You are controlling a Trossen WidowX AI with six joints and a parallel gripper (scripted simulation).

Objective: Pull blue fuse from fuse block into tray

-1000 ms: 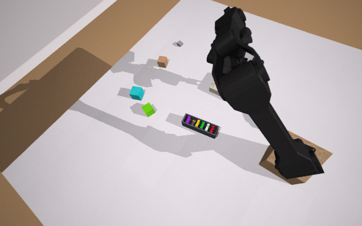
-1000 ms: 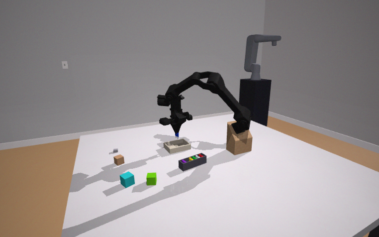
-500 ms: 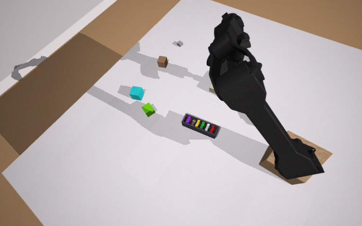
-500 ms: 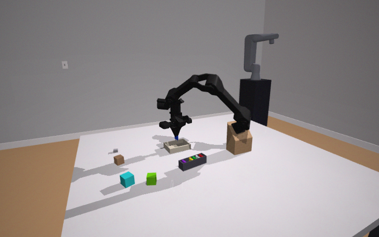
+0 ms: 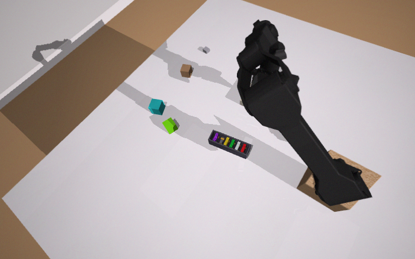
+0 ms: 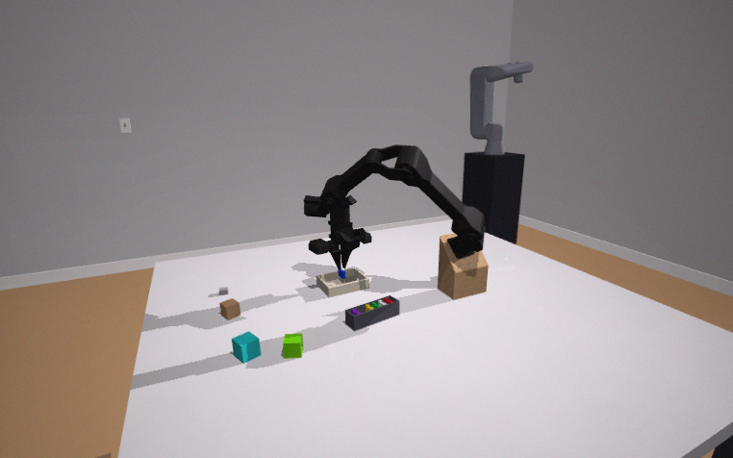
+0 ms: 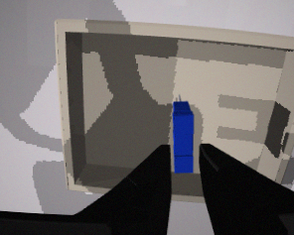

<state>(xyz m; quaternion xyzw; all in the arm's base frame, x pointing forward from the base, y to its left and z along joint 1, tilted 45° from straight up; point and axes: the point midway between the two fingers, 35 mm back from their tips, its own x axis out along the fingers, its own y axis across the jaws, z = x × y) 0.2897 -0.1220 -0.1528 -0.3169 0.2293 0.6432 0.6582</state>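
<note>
The blue fuse lies 30 mm below my gripper tip. Also, from my gripper tip: grey cube (330 mm ahead, 130 mm to the right, 50 mm below); then tray (50 mm below).
</note>
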